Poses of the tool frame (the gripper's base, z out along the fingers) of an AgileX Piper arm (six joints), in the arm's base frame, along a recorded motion.
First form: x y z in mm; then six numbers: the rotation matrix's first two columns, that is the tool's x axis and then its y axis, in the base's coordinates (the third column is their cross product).
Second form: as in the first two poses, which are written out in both.
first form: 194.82 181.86 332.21 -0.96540 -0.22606 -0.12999 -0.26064 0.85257 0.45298
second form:
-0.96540 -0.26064 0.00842
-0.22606 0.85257 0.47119
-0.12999 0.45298 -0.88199
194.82 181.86 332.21

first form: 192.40 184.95 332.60 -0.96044 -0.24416 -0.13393 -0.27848 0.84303 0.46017
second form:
-0.96044 -0.27848 0.00055
-0.24416 0.84303 0.47926
-0.13393 0.46017 -0.87767
192.40 184.95 332.60

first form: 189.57 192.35 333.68 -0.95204 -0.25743 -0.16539 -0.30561 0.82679 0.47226
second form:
-0.95204 -0.30561 0.01517
-0.25743 0.82679 0.50016
-0.16539 0.47226 -0.86581
189.57 192.35 333.68

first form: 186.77 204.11 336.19 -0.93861 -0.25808 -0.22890 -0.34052 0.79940 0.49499
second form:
-0.93861 -0.34052 0.05524
-0.25808 0.79940 0.54255
-0.22890 0.49499 -0.83821
186.77 204.11 336.19

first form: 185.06 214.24 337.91 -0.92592 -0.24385 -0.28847 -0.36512 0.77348 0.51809
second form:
-0.92592 -0.36512 0.09679
-0.24385 0.77348 0.58504
-0.28847 0.51809 -0.80522
185.06 214.24 337.91

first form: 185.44 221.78 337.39 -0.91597 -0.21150 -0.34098 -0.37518 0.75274 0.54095
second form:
-0.91597 -0.37518 0.14226
-0.21150 0.75274 0.62342
-0.34098 0.54095 -0.76884
185.44 221.78 337.39

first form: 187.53 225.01 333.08 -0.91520 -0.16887 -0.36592 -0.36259 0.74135 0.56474
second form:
-0.91520 -0.36259 0.17591
-0.16887 0.74135 0.64953
-0.36592 0.56474 -0.73971
187.53 225.01 333.08

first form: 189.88 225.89 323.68 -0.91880 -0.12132 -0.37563 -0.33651 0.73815 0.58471
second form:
-0.91880 -0.33651 0.20633
-0.12132 0.73815 0.66363
-0.37563 0.58471 -0.71904
189.88 225.89 323.68

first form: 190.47 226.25 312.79 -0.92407 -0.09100 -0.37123 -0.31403 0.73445 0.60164
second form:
-0.92407 -0.31403 0.21790
-0.09100 0.73445 0.67253
-0.37123 0.60164 -0.70726
190.47 226.25 312.79

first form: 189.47 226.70 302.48 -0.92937 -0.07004 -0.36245 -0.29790 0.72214 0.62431
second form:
-0.92937 -0.29790 0.21801
-0.07004 0.72214 0.68819
-0.36245 0.62431 -0.69200
189.47 226.70 302.48

